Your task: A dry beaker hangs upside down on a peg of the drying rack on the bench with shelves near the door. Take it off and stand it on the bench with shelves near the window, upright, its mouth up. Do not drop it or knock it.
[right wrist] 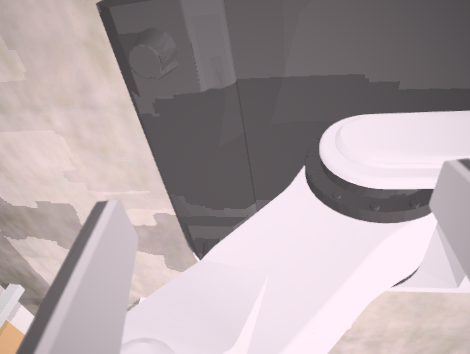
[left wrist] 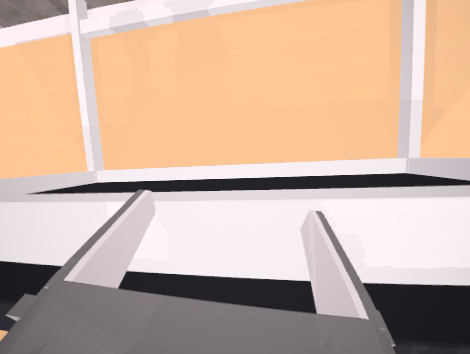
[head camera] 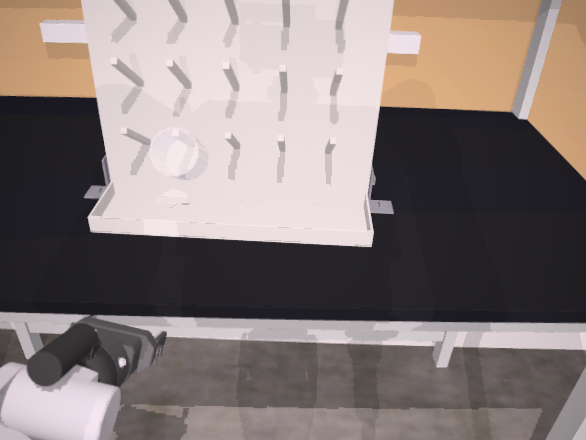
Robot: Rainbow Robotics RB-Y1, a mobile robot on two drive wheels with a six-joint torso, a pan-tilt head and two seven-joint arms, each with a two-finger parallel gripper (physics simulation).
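Frame: origin at the robot's base, x ahead, y left, z up, level; millimetres.
Seen in the pictures: left gripper, fingertip midpoint: [left wrist: 228,210] [head camera: 128,329]; right gripper, fingertip midpoint: [right wrist: 281,201].
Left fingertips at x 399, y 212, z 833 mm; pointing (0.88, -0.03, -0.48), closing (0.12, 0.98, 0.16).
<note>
A point is followed by its place in that frame.
The clear beaker [head camera: 175,152] @(x 517, y 140, z 1071 mm) hangs on a peg in the lowest visible peg row of the white drying rack [head camera: 257,117] @(x 636, y 26, z 1079 mm), second from the left, with its round end facing out. The rack stands on the black-topped bench [head camera: 280,280] @(x 424, y -16, z 915 mm). My left gripper [head camera: 160,346] [left wrist: 228,210] @(x 399, y 212, z 834 mm) is open and empty. In the head view it is at the lower left, by the bench's front edge, well apart from the beaker. The beaker does not show in the left wrist view. My right gripper [right wrist: 281,201] @(x -150, y -211, z 481 mm) is open, with white and dark robot parts behind its fingers. The window bench cannot be made out.
Bare pegs surround the beaker, the nearest [head camera: 135,136] @(x 573, y 211, z 1069 mm) just left of it. A drip tray [head camera: 230,236] @(x 523, y 65, z 921 mm) with a raised lip runs along the rack's foot. A grey upright post [head camera: 537,62] @(x 1075, y -639, z 1064 mm) stands at the back right. Orange panels [left wrist: 250,95] @(x 1174, y 192, z 504 mm) show in the left wrist view.
</note>
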